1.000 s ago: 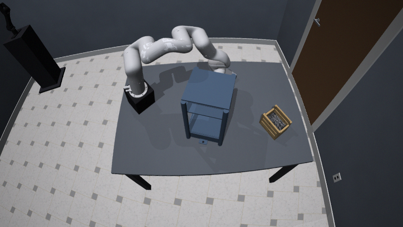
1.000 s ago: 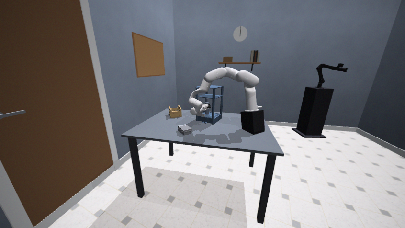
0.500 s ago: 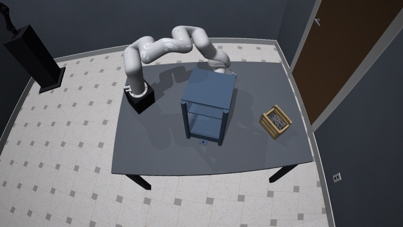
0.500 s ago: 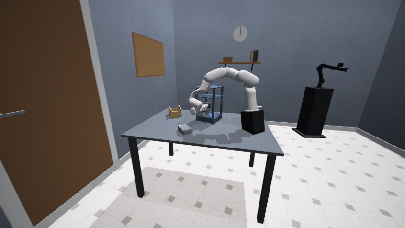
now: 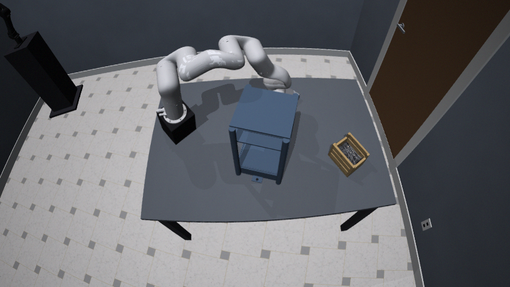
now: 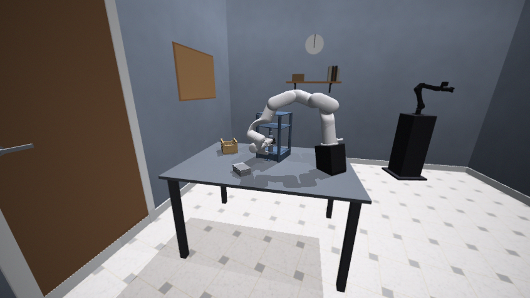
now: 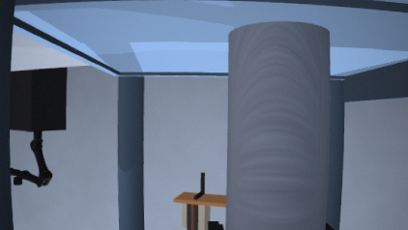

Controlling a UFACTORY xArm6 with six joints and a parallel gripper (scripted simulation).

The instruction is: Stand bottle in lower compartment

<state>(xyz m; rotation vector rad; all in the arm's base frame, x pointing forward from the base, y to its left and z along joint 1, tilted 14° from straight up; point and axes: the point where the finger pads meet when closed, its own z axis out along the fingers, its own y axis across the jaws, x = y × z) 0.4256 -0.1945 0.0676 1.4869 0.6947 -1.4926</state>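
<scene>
The bottle lies 1 cm above my hand. Round my hand: grey box: 31 cm to the left, 21 cm ahead, 14 cm below; wooden crate: 40 cm ahead, 18 cm to the right, 12 cm below; blue shelving unit: 5 cm to the right, 3 cm behind, 3 cm above.
</scene>
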